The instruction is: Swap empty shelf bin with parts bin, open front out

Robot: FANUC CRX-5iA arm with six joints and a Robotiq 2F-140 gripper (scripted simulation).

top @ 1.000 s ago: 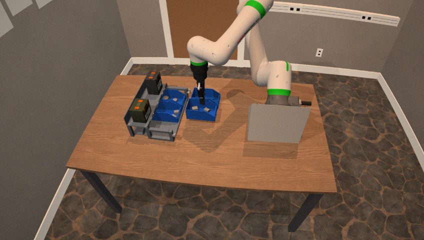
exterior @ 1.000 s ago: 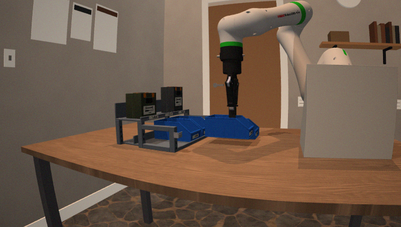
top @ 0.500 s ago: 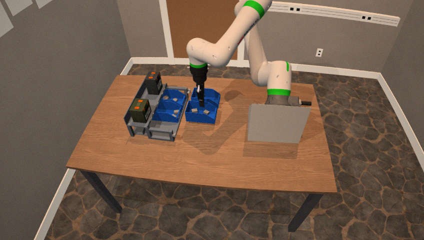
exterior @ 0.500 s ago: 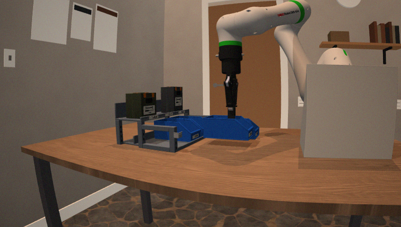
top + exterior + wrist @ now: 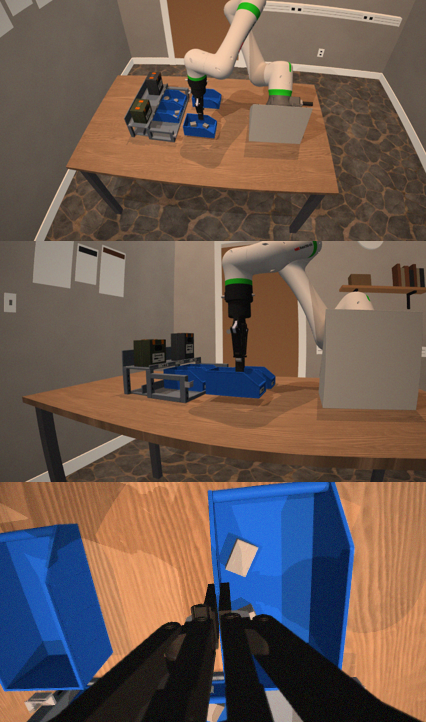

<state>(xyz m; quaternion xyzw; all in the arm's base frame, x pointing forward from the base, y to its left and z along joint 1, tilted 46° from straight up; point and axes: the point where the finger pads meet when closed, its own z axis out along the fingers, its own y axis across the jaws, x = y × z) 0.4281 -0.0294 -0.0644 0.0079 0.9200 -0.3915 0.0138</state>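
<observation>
Right now my hand is 3 cm past the tan part, 2 cm to the right of it and 6 cm above it. Round my hand: black box: 32 cm ahead, 18 cm to the right, 6 cm above; then grey shelf: 25 cm ahead, 6 cm to the right, 3 cm below.
</observation>
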